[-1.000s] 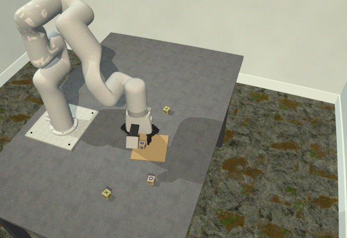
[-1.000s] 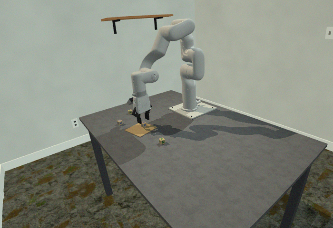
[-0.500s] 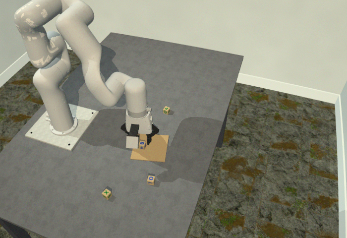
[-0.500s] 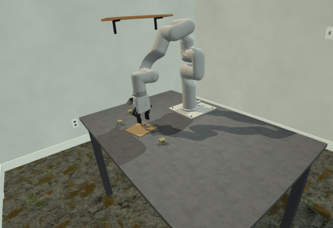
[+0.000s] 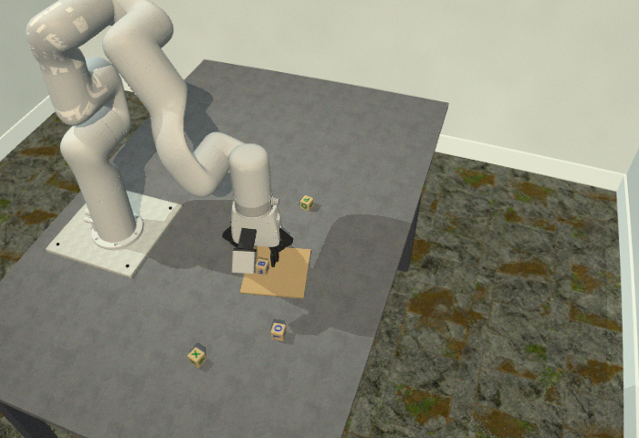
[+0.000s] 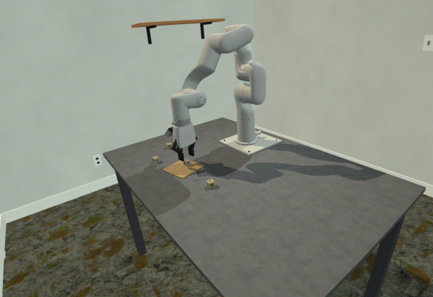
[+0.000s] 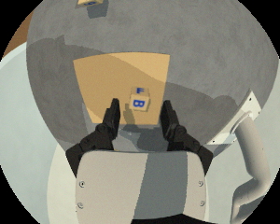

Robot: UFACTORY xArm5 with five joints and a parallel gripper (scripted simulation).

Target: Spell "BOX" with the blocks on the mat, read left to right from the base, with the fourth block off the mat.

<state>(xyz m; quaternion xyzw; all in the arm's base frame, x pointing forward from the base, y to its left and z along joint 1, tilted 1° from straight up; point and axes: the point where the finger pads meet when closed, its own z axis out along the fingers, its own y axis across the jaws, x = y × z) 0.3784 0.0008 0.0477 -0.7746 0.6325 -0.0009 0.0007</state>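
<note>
Now: hand 40 mm above the B block. Round my hand: X block: 30 mm behind, 250 mm to the right, 40 mm below; tan mat: 30 mm ahead, 10 mm to the left, 50 mm below; O block: 100 mm ahead, 140 mm to the right, 40 mm below.
</note>
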